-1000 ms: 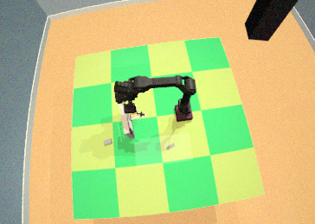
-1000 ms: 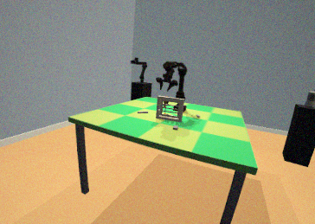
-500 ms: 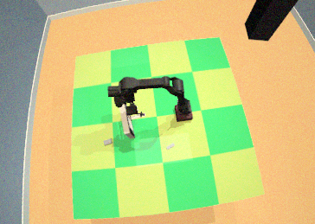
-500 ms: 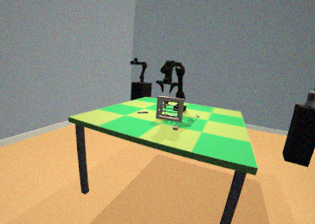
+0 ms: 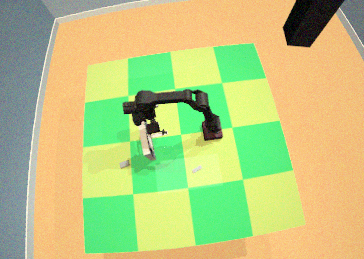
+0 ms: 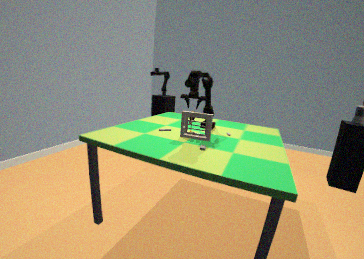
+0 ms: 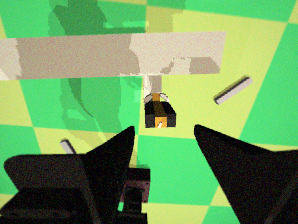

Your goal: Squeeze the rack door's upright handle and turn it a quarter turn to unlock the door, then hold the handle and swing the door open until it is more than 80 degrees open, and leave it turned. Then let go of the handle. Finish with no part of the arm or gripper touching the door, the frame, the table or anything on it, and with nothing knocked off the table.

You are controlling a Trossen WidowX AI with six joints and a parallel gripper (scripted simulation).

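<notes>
The door handle is 90 mm below my gripper tip and 10 mm behind it.
</notes>
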